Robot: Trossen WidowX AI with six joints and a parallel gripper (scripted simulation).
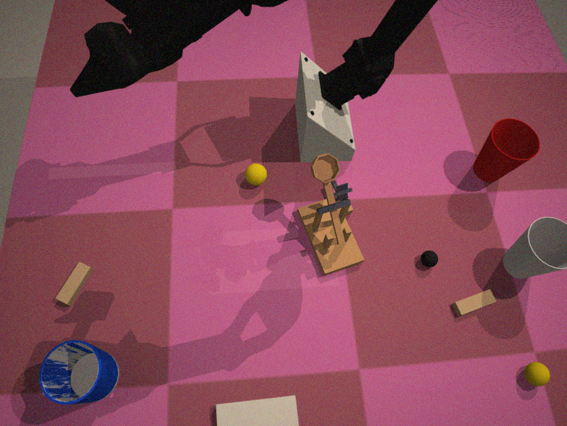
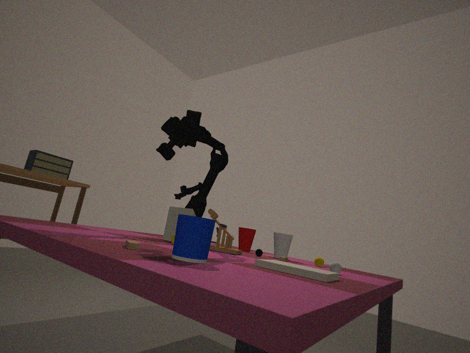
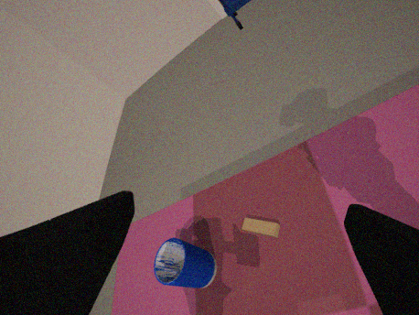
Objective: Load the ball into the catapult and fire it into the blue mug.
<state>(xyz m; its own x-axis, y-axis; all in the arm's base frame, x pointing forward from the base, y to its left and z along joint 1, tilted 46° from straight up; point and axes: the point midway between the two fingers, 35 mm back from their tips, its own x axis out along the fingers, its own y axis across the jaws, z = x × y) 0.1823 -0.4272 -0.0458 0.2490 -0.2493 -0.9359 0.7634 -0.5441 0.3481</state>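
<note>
My gripper tip is now 5 cm short of the wooden catapult, 34 cm to the right of it and 28 cm above it. From my gripper tip the other things lie so: white slab 46 cm ahead, 18 cm to the left, 34 cm below; then yellow ball 5 cm behind, 20 cm to the left, 33 cm below; then blue mug 31 cm ahead, 9 cm to the right, 32 cm below.
</note>
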